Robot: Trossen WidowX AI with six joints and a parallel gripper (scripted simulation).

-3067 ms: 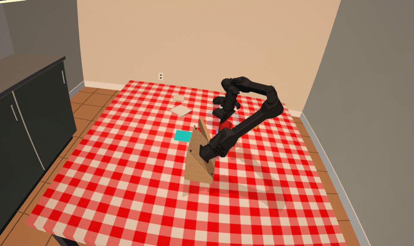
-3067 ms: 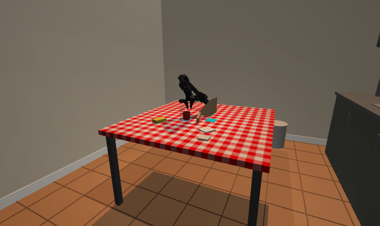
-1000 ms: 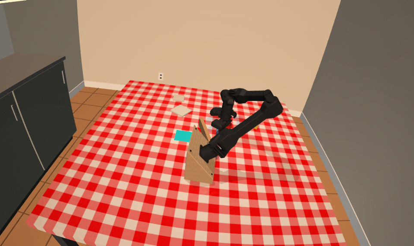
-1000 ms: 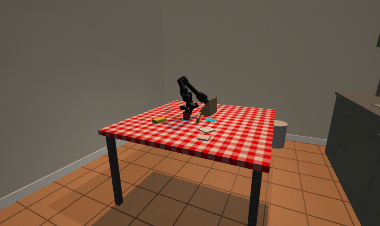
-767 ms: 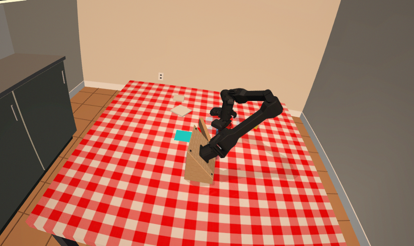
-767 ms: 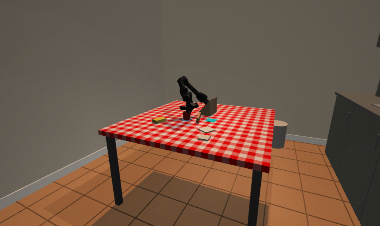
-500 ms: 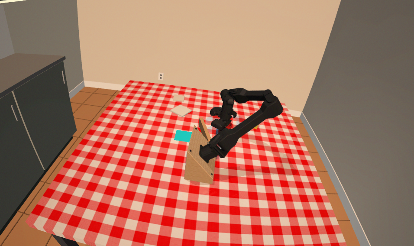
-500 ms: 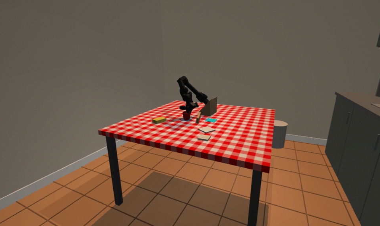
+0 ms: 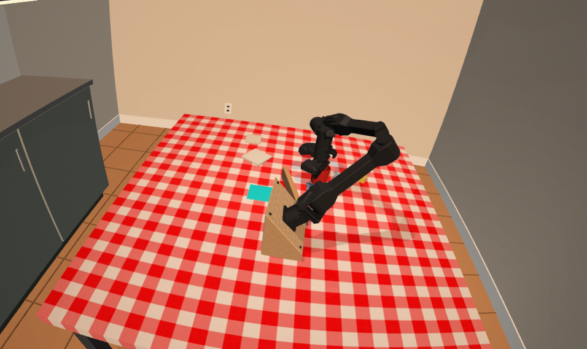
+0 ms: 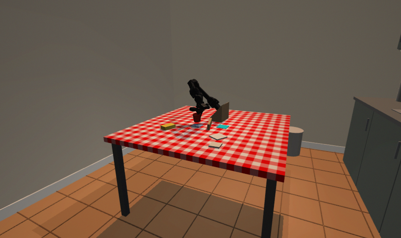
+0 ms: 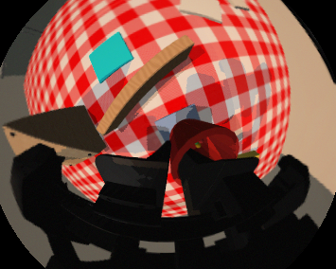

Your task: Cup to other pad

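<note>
Now: gripper tip 210 mm to the right of the teal pad, 80 mm above it and 40 mm past it. The rest, counted from my gripper tip: thin wooden board 90 mm to the left, 60 mm below, 10 mm behind; then dark red cup 30 mm ahead, 20 mm to the right; then pale blue pad 80 mm below, 20 mm to the right, 20 mm ahead.
</note>
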